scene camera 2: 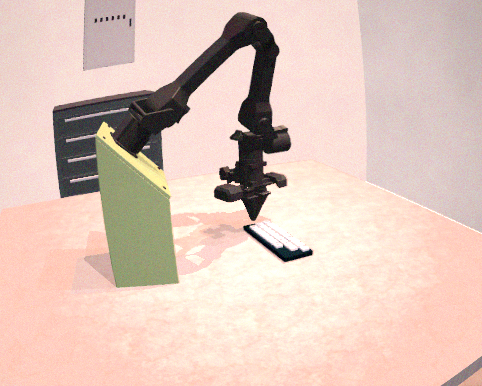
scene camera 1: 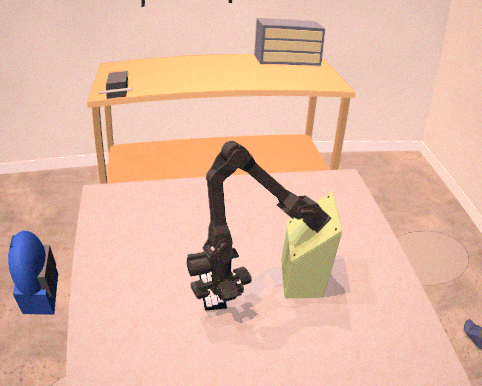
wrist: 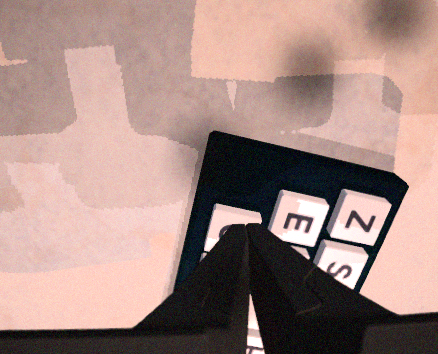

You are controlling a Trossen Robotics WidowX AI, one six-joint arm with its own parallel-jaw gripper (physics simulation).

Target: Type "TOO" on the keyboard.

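Places are measured from the arm's base along level axes (x ahead, y left, z up), in millimetres.
Pixels of known places: gripper, fingertip midpoint: (scene camera 2: 253, 220) (scene camera 1: 220, 298) (wrist: 245, 236); arm's base, origin of the base link: (scene camera 2: 122, 145) (scene camera 1: 320, 221).
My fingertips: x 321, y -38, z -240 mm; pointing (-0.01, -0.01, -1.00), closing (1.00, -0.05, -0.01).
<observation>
For each thing: its top centre in the pictures, then the offset to it from my fingertips. Level surfaces: height alone.
- keyboard, middle of its top: (scene camera 2: 276, 235) (scene camera 1: 211, 282) dx -10, dy -87, dz -13 mm
- E key, middle of its top: (wrist: 298, 222) dx +19, dy -4, dz -13 mm
- Z key, middle of its top: (wrist: 360, 221) dx +40, dy -6, dz -13 mm
- S key, middle of its top: (wrist: 339, 270) dx +33, dy -25, dz -13 mm
- table, its level: dz -30 mm
The keyboard (scene camera 1: 207, 306) (scene camera 2: 285, 257) (wrist: 280, 165) is a dark slab with rows of white keys, lying flat on the table. My gripper (scene camera 2: 254, 219) (wrist: 245, 236) is shut and empty, pointing down over the keyboard's far end in the scene camera 2 view. In the wrist view its fingertips overlap a key (wrist: 235, 215) whose letter is mostly hidden; a curved stroke shows. The E key (wrist: 299, 220), the Z key (wrist: 361, 217) and the S key (wrist: 342, 265) lie right of the tips. The T and O keys cannot be made out. Whether the tips touch a key is unclear.
The green pedestal (scene camera 1: 307, 272) (scene camera 2: 140, 235) carries the arm's base on the table (scene camera 1: 150, 340) (scene camera 2: 225, 325). A wooden bench (scene camera 1: 200, 77) with a drawer box (scene camera 1: 292, 45) stands behind. A blue object (scene camera 1: 30, 265) stands beside the table. A dark drawer cabinet (scene camera 2: 77, 150) stands at the back.
</observation>
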